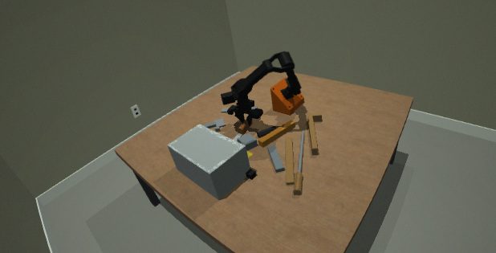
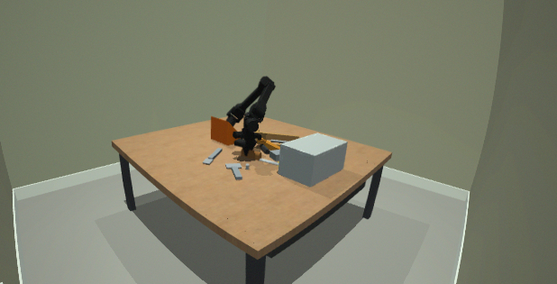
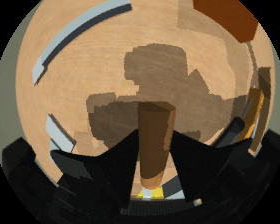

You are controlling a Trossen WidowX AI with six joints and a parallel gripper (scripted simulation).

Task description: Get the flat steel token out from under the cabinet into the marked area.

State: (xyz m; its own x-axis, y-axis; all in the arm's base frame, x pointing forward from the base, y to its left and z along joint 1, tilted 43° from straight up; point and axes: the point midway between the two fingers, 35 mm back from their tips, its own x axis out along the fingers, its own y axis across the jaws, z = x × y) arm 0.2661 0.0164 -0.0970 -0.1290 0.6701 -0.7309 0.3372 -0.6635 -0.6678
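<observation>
My gripper tip is now 12 cm to the right of the grey block, 11 cm short of it and 1 cm below it. Also, from my gripper tip: wooden stick: 35 cm to the left, 6 cm ahead; orange bar: 19 cm to the left, 3 cm behind, 1 cm above; grey t-piece: 17 cm to the right, 12 cm ahead.
</observation>
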